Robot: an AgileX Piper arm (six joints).
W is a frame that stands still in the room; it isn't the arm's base.
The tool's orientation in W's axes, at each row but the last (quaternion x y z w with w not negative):
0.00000 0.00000 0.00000 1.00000
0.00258 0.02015 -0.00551 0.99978
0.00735 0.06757 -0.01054 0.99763
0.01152 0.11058 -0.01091 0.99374
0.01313 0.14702 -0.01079 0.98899
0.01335 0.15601 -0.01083 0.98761
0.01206 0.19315 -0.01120 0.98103
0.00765 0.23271 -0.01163 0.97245
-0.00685 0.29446 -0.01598 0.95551
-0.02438 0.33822 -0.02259 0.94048
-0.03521 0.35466 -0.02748 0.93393
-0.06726 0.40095 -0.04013 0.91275
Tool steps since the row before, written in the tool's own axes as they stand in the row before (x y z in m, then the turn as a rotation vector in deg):
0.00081 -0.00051 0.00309 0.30 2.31 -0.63
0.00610 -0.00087 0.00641 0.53 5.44 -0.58
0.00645 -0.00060 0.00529 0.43 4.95 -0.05
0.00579 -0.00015 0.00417 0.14 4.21 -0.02
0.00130 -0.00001 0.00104 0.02 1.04 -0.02
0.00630 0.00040 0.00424 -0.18 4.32 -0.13
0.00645 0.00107 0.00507 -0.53 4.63 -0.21
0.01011 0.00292 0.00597 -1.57 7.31 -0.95
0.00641 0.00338 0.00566 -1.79 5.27 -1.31
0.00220 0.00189 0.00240 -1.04 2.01 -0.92
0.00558 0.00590 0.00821 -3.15 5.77 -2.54
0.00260 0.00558 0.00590 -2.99 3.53 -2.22
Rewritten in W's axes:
0.00081 -0.00051 0.00309 0.30 2.31 -0.63
0.00634 -0.00097 0.00615 0.57 5.44 -0.57
0.00709 -0.00081 0.00436 0.53 4.94 -0.04
0.00656 -0.00037 0.00279 0.23 4.21 0.04
0.00155 -0.00006 0.00062 0.04 1.04 0.00
0.00731 0.00017 0.00210 -0.10 4.32 0.03
0.00792 0.00082 0.00226 -0.45 4.64 0.10
0.01179 0.00261 0.00077 -1.64 7.36 -0.07
0.00857 0.00318 0.00100 -2.08 5.32 -0.19
0.00327 0.00183 0.00034 -1.34 2.04 -0.17
0.00978 0.00583 0.00194 -3.89 5.87 -0.31
0.00621 0.00572 0.00120 -3.59 3.67 0.14

